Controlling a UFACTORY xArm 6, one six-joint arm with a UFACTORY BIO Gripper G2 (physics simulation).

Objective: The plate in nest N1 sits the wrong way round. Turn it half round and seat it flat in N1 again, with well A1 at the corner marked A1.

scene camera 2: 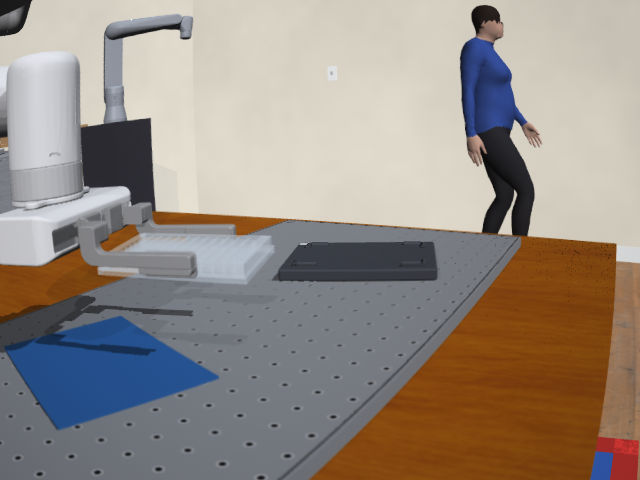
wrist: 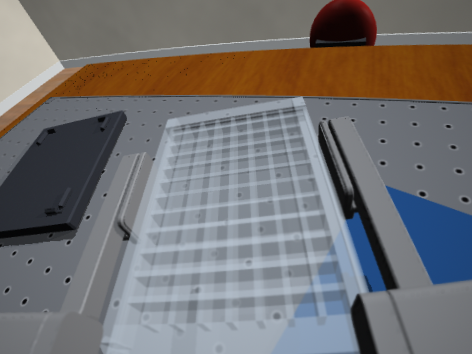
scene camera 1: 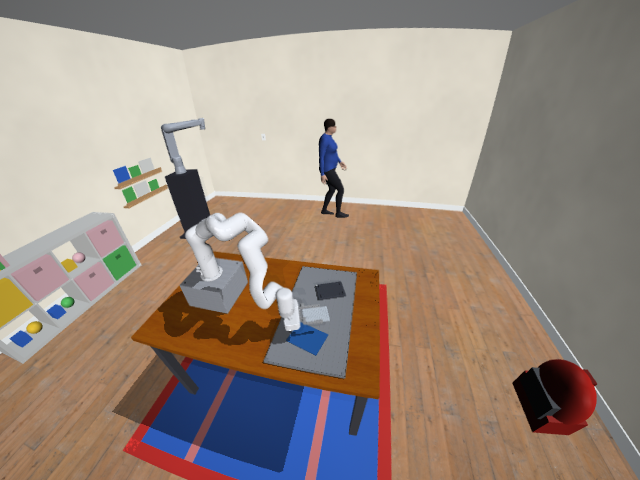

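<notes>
A clear, pale well plate is held roughly level above the perforated grey board, its shadow apart from it in scene camera 2. My gripper is shut on the plate, one finger along each long side. The nest, a low black base with raised corner pieces, holds no plate. It lies beside the held plate, to its right in scene camera 2 and to its left in the wrist view. A small white mark shows at its back left corner in scene camera 2. The plate's well lettering is not readable.
A flat blue sheet lies on the grey board, near the gripper. The wooden table extends beyond the board. A person stands behind the table. A second, grey arm stands on a black pedestal.
</notes>
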